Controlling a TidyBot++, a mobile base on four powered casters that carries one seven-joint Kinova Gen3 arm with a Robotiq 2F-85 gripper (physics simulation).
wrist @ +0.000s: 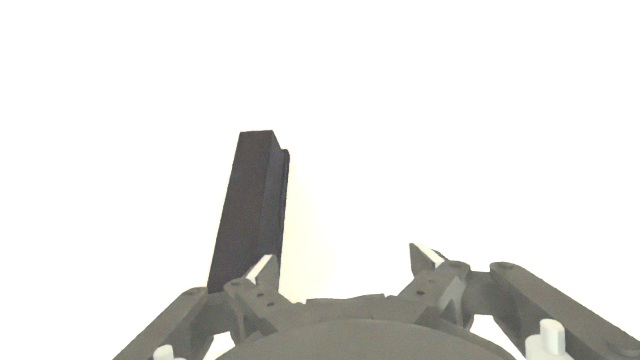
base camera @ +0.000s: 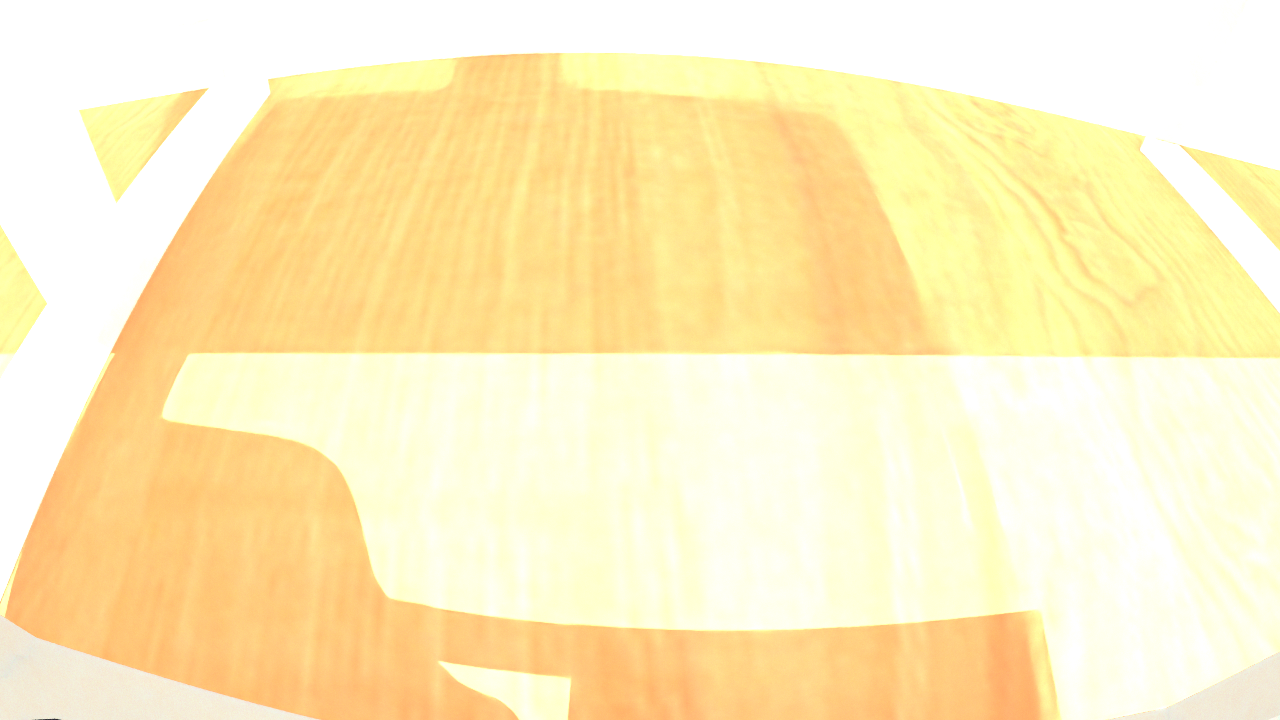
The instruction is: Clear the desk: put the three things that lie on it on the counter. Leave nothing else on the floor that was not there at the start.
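Places are measured from the arm's base along level axes (x ahead, y left, z up), in metres.
Pixels of known places: gripper, fingertip midpoint: (wrist: 342, 263).
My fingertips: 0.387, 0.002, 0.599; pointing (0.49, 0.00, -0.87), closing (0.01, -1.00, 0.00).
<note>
Behind a point stands the place of what it marks, as x, y, z.
My gripper (wrist: 342, 263) @[0.387, 0.002, 0.599] is open, with nothing between its fingers. In the wrist view a long, dark, box-shaped thing (wrist: 242, 200) @[0.435, 0.070, 0.608] extends upward from behind the left finger. It has a flat face and a narrower ledge along its right side. Its lower end is partly hidden by the finger, and I cannot tell how far below the fingers it is or whether it is one of the three things. The surface around it is washed out to white. The desk and the counter cannot be made out for certain in either view.
The base camera view shows a bright wood-grained surface (base camera: 537, 223) @[0.551, 0.069, -0.396] with darker orange shadow shapes. A white band (base camera: 170, 170) crosses it at the left and another white band (base camera: 1226, 223) at the right. Pale grey areas show at the lower corners.
</note>
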